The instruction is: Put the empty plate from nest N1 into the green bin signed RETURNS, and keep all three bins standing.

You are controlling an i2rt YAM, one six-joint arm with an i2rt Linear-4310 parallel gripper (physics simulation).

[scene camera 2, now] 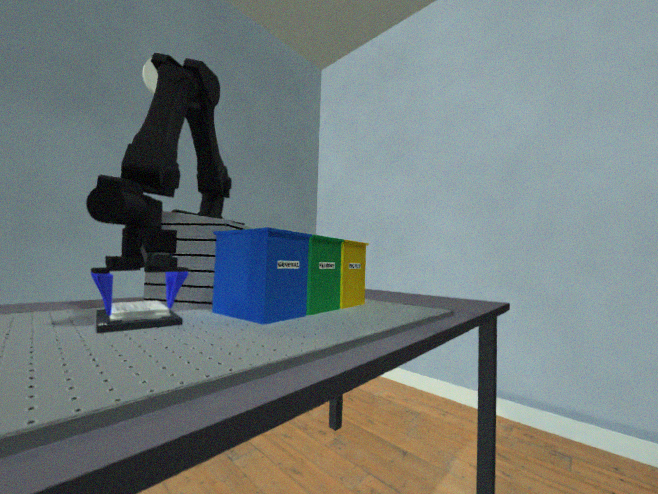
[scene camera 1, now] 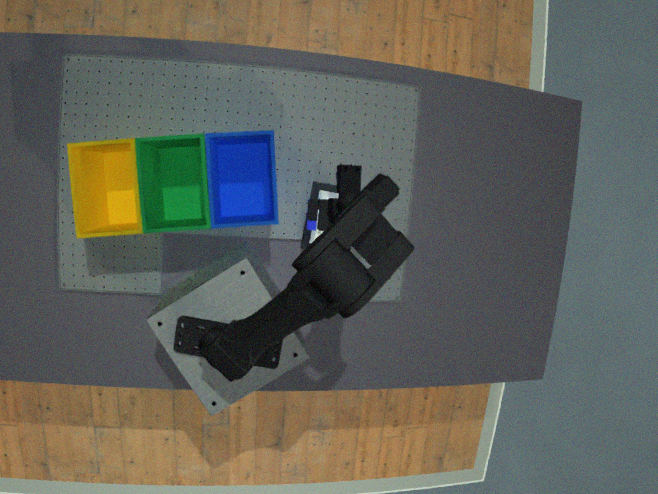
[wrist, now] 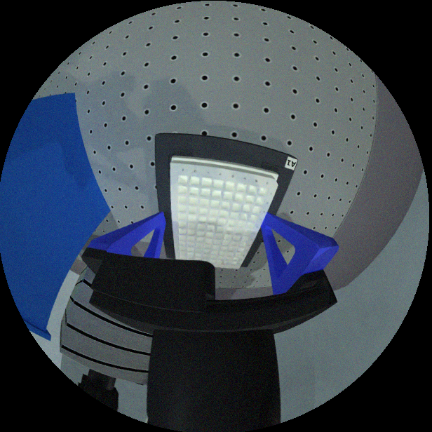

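Pixels of known places: gripper, fingertip midpoint: (scene camera 2: 141, 311); arm's base, origin of the base link: (scene camera 2: 209, 220) (scene camera 1: 228, 341).
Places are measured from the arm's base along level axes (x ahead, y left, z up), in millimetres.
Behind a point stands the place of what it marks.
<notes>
A white well plate (scene camera 1: 327, 195) @(x 304, y -168, z -208 mm) (scene camera 2: 139, 310) @(x 308, y -196, z -208 mm) (wrist: 222, 200) lies flat in a dark nest (scene camera 1: 317, 186) @(x 320, y -143, z -223 mm) (scene camera 2: 139, 323) @(x 331, y -198, z -225 mm) (wrist: 210, 144). My gripper (scene camera 2: 139, 311) @(x 262, y -189, z -217 mm) (wrist: 212, 216) is open, its blue fingertips low on either side of the plate; in the wrist view the right tip is close against the plate's edge. From above the arm hides much of the plate and nest. The green bin (scene camera 1: 179, 164) @(x 309, y 180, z -232 mm) (scene camera 2: 325, 287) @(x 353, y 173, z -176 mm) stands upright between the blue bin (scene camera 1: 241, 170) @(x 322, y 37, z -233 mm) (scene camera 2: 260, 276) @(x 385, y -13, z -147 mm) (wrist: 40, 190) and the yellow bin (scene camera 1: 114, 170) @(x 269, y 326, z -232 mm) (scene camera 2: 352, 281) @(x 323, y 293, z -166 mm). The green bin's inside shows no object.
The three bins touch in a row on the perforated board (scene camera 1: 340, 116) @(x 496, y -165, z -235 mm) (scene camera 2: 212, 345) @(x 482, y -128, z -235 mm) (wrist: 220, 65). The blue bin stands nearest the nest. The grey arm pedestal (scene camera 1: 228, 297) @(x 84, y 13, z -9 mm) (scene camera 2: 193, 249) @(x 99, y -64, z -93 mm) (wrist: 105, 340) stands behind the bins as seen in scene camera 2.
</notes>
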